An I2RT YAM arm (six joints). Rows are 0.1 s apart.
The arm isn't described. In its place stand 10 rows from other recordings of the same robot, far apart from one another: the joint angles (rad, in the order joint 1, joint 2, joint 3, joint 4, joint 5, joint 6), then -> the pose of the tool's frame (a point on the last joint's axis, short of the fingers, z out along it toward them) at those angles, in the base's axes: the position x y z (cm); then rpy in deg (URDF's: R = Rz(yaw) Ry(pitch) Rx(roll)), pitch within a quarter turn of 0, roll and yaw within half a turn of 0.
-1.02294 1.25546 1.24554 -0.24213 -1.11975 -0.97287 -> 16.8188, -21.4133, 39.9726, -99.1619, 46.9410, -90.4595
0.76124 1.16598 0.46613 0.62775 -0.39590 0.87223 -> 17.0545, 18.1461, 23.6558, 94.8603, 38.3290, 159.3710
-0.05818 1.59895 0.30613 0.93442 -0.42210 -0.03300 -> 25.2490, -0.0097, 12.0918, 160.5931, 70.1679, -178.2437
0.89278 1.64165 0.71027 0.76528 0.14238 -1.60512 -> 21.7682, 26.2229, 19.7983, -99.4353, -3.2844, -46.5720
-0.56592 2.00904 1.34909 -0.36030 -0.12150 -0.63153 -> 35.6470, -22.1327, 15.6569, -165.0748, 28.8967, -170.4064
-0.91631 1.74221 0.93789 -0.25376 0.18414 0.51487 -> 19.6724, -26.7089, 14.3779, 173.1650, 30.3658, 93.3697
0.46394 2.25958 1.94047 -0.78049 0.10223 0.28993 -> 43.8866, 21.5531, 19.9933, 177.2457, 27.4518, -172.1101
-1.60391 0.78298 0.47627 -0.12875 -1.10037 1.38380 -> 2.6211, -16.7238, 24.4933, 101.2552, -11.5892, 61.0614
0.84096 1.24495 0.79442 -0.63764 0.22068 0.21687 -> 16.0916, 16.8184, 21.4623, -174.0889, 29.6669, -145.7992
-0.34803 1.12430 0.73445 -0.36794 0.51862 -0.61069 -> 21.1725, -9.5585, 24.1894, -130.6338, 23.5598, -167.0309
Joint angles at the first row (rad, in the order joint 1, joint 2, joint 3, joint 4, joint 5, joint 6):
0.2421, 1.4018, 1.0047, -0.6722, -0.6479, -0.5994
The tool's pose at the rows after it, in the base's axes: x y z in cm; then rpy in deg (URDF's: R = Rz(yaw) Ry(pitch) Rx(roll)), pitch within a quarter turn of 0, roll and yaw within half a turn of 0:
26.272, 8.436, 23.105, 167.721, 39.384, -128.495
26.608, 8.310, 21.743, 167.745, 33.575, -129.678
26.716, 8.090, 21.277, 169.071, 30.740, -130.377
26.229, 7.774, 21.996, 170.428, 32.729, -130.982
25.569, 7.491, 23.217, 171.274, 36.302, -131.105
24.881, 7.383, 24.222, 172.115, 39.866, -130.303
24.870, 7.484, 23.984, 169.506, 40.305, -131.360
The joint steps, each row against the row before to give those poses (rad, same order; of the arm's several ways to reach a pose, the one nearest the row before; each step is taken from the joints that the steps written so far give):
-0.0021, 0.0299, -0.0136, -0.0132, 0.0682, -0.0018
-0.0002, 0.0492, 0.0063, -0.0408, 0.0647, -0.0060
-0.0030, 0.0136, 0.0002, -0.0123, 0.0497, 0.0055
-0.0069, -0.0457, -0.0186, 0.0212, 0.0019, 0.0185
-0.0074, -0.0601, -0.0136, 0.0180, -0.0233, 0.0153
-0.0016, -0.0543, -0.0154, 0.0218, -0.0276, 0.0081
-0.0001, 0.0071, -0.0041, 0.0002, -0.0339, 0.0070

